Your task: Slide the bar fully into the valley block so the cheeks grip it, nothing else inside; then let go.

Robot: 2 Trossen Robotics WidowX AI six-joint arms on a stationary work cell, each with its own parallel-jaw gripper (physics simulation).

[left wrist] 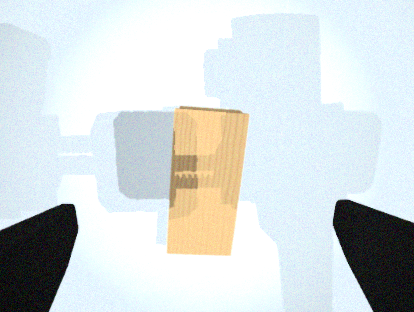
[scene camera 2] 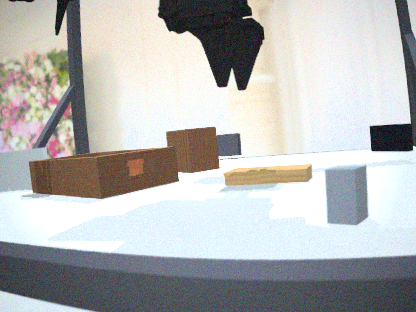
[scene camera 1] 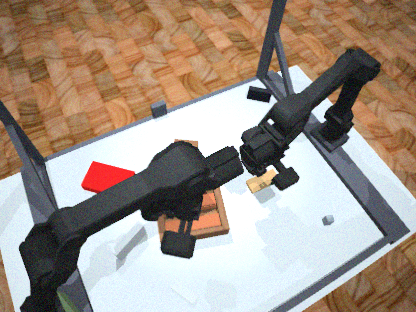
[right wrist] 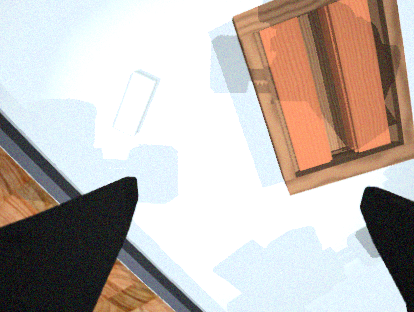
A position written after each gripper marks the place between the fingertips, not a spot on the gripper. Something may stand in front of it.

Note:
The left gripper [scene camera 2: 233, 89] is open, with nothing in its grasp. Also in view: a pale wooden bar [scene camera 2: 303, 172]. The right gripper [scene camera 1: 187, 222] is open and holds nothing. A dark block [scene camera 2: 384, 138], a small grey cube [scene camera 2: 346, 185] and a red flat block [scene camera 1: 99, 176] rest on the table. Further things: a valley block [scene camera 1: 223, 229].
The pale wooden bar is seen too in the left wrist view [left wrist: 208, 148]. The left gripper also shows in the left wrist view [left wrist: 207, 216] and in scene camera 1 [scene camera 1: 262, 171]. The right gripper also shows in the right wrist view [right wrist: 248, 192]. The left wrist view misses the red flat block: it is out of frame. Scene camera 2 does not show the red flat block, which is hidden by the valley block.

